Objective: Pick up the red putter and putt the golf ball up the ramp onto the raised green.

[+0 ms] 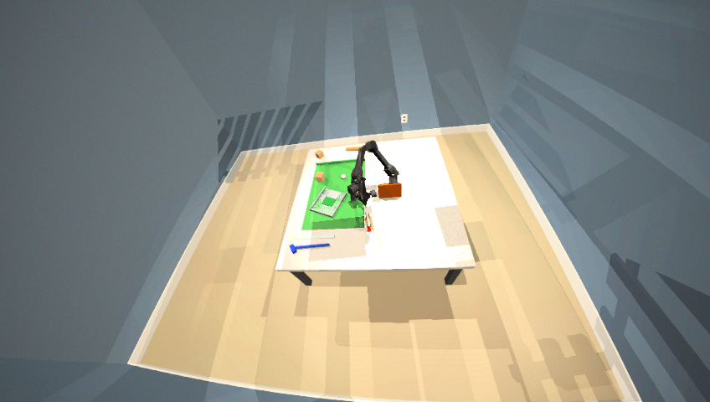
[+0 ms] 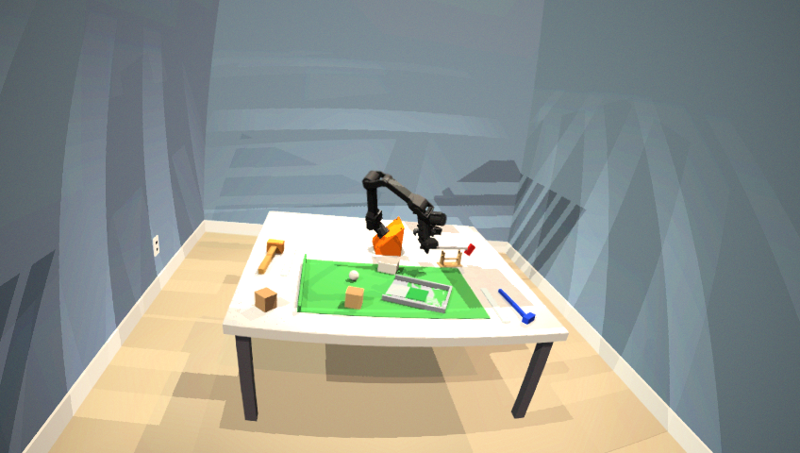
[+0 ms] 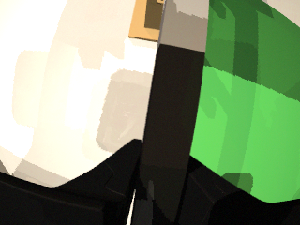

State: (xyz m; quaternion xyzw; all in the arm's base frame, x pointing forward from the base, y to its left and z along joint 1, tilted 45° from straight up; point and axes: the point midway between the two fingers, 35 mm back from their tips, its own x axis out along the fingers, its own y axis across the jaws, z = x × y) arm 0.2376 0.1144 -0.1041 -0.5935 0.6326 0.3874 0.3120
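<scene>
My gripper tip is 19 cm to the left of the white block, 6 cm short of it and 4 cm above it. Also, from my gripper tip: green mat 24 cm ahead, 23 cm to the right, 6 cm below; red putter 11 cm to the left, 2 cm above, 1 cm behind; wooden stand 13 cm to the left, 3 cm below, 1 cm behind.
</scene>
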